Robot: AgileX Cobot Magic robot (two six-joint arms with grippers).
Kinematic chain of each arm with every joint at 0, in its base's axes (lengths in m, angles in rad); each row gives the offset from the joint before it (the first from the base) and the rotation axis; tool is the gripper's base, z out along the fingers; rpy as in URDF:
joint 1: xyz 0 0 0.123 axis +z
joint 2: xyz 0 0 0 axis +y
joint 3: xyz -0.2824 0 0.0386 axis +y
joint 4: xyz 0.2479 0 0.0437 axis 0.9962 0 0.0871
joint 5: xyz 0 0 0 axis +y
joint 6: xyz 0.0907 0 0.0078 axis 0.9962 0 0.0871
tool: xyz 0 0 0 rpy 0 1.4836 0
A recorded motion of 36 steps. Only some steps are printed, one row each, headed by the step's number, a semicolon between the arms.
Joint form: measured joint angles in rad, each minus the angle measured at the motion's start. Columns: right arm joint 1, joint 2, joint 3, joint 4, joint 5, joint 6; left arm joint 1, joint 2, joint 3, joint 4, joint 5, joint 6.
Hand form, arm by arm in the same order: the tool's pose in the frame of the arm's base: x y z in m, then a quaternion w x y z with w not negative. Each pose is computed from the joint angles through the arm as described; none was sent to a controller.
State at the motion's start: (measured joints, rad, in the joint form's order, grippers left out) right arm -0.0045 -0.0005 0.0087 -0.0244 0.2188 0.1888; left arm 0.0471 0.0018 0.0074 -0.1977 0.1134 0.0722
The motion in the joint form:
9: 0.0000 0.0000 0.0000 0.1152 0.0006 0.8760; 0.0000 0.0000 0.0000 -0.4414 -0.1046 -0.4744
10: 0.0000 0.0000 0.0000 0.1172 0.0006 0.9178; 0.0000 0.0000 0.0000 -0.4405 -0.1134 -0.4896
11: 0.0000 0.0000 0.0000 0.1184 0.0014 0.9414; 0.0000 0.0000 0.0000 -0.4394 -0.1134 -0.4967
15: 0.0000 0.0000 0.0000 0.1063 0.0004 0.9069; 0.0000 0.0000 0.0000 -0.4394 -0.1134 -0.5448
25: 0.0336 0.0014 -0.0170 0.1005 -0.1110 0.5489; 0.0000 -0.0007 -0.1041 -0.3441 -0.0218 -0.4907
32: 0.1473 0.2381 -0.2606 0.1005 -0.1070 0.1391; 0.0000 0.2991 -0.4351 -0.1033 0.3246 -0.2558
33: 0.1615 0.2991 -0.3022 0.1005 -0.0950 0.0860; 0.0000 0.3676 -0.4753 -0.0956 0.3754 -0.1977
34: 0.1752 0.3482 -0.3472 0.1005 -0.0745 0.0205; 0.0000 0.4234 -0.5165 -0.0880 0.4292 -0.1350
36: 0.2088 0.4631 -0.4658 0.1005 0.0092 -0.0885; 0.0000 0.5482 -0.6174 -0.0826 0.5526 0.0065
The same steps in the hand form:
9: 0.0560 0.0016 0.1903 0.54671 0.40748 0.63520 0.36275; 0.0567 0.0021 0.2099 0.64232 -0.35123 0.58412 -0.35052
10: 0.0560 0.0016 0.1903 0.53856 0.42116 0.62620 0.37477; 0.0567 0.0026 0.2105 0.64277 -0.35568 0.57838 -0.35470
11: 0.0559 0.0016 0.1903 0.53357 0.42893 0.62121 0.38135; 0.0567 0.0026 0.2105 0.64170 -0.35741 0.57732 -0.35663
15: 0.0560 0.0014 0.1903 0.54307 0.41504 0.63027 0.36820; 0.0567 0.0026 0.2105 0.63294 -0.37119 0.56855 -0.37196
25: 0.0562 0.0024 0.2061 0.63993 0.26930 0.65873 0.28991; 0.0508 -0.0020 0.2384 0.66004 -0.30705 0.59476 -0.34106
32: 0.0720 0.0111 0.2732 0.67666 0.08942 0.70498 0.19271; 0.0709 -0.0082 0.2996 0.60599 -0.15499 0.76008 -0.17613
33: 0.0794 0.0134 0.2815 0.66933 0.06640 0.71851 0.17702; 0.0800 -0.0086 0.3033 0.58028 -0.13178 0.78868 -0.15456
34: 0.0853 0.0157 0.2908 0.66489 0.03782 0.72903 0.15813; 0.0870 -0.0092 0.3077 0.55757 -0.10395 0.81264 -0.13387
36: 0.1002 0.0224 0.3126 0.64084 -0.01692 0.75649 0.12945; 0.1035 -0.0107 0.3189 0.50433 -0.03812 0.85705 -0.09828

